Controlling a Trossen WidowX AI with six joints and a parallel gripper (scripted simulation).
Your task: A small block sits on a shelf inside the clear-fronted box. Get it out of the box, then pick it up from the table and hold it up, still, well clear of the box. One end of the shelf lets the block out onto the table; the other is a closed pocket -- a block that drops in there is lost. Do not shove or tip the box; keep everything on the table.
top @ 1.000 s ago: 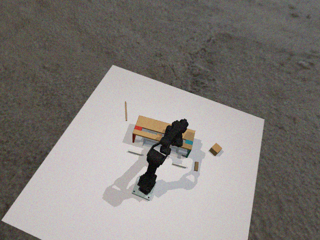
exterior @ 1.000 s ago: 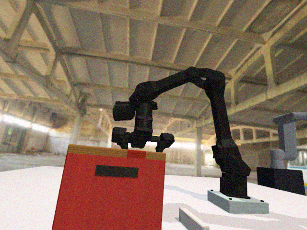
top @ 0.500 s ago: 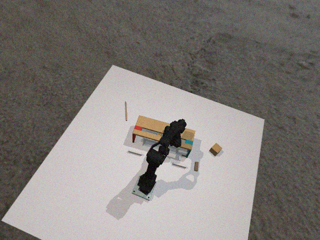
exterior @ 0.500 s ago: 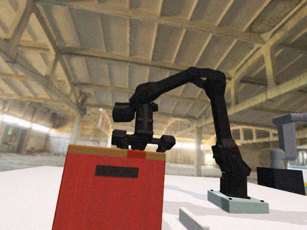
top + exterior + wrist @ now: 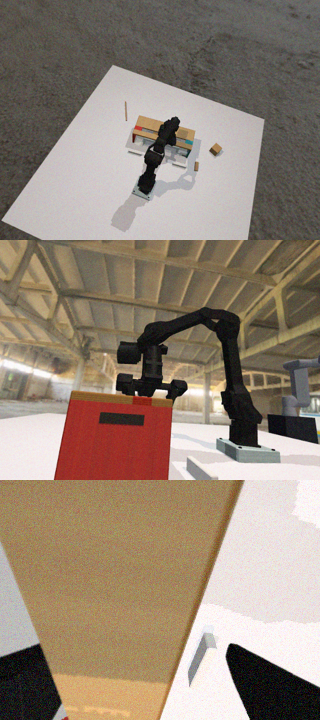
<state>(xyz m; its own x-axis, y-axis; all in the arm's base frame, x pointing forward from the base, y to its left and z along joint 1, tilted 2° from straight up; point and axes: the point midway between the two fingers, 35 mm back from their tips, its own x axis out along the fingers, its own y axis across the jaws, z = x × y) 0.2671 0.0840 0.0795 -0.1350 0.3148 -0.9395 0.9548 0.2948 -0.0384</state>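
Now: gripper tip 4 cm to the right of the small tan block and 4 cm short of it. Round my gripper tip: thin wooden stick (34 cm to the left, 13 cm ahead, 8 cm below); box (4 cm ahead, 2 cm to the right, 2 cm below).
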